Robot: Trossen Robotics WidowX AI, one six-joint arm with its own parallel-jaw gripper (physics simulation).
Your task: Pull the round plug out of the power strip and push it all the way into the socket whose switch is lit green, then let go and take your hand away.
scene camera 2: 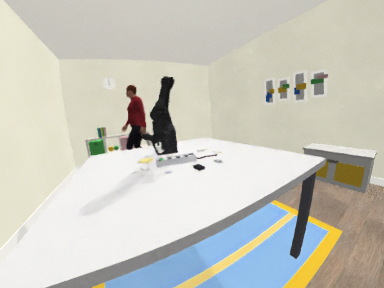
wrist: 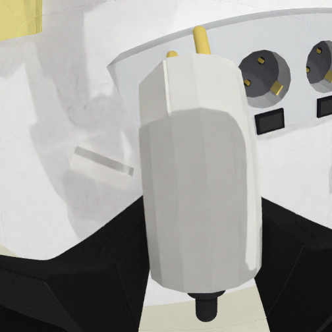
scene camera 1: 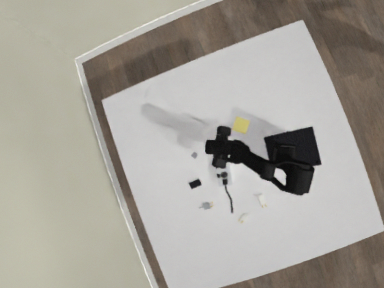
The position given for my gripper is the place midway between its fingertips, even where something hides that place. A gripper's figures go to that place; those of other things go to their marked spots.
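My gripper (wrist: 194,199) is 0.10 m from the lens. I also see a round plug (wrist: 199,166), and the plug is 0.05 m from the lens.
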